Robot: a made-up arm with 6 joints.
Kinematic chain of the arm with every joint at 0, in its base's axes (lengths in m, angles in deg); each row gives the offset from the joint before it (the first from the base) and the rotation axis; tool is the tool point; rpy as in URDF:
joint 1: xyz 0 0 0.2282 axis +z
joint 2: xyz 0 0 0 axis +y
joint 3: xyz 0.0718 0 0.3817 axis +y
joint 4: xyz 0.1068 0 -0.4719 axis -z
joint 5: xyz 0 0 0 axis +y
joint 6: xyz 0.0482 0 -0.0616 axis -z
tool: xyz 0 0 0 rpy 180 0 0
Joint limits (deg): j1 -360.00..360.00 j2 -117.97..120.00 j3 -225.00..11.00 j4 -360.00..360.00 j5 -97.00..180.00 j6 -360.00..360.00
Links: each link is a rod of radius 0.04 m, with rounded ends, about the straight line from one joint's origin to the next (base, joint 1, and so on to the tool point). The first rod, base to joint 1, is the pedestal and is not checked.
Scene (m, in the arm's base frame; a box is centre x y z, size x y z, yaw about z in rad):
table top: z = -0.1
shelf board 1: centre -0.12 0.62 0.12 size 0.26 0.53 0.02 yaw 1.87
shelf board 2: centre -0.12 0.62 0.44 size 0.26 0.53 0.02 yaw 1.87
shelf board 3: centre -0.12 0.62 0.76 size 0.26 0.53 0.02 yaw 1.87
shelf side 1: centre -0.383 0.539 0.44 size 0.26 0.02 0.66 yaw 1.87
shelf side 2: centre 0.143 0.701 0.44 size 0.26 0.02 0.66 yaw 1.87
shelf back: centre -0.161 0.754 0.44 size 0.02 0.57 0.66 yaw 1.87
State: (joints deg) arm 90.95 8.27 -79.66 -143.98 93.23 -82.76
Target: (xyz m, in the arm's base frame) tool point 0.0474 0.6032 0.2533
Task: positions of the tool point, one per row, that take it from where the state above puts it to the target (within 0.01 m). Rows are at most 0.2 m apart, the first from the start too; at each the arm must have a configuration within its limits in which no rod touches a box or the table.
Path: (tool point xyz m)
1: 0.0570 0.5927 0.5944
2: 0.0805 0.5154 0.5945
3: 0.0973 0.4379 0.5812
4: 0.1100 0.4434 0.4081
5: 0.1131 0.3903 0.2533
6: 0.0986 0.4643 0.2604
7: 0.0766 0.5359 0.2604
8: 0.0475 0.6032 0.2533

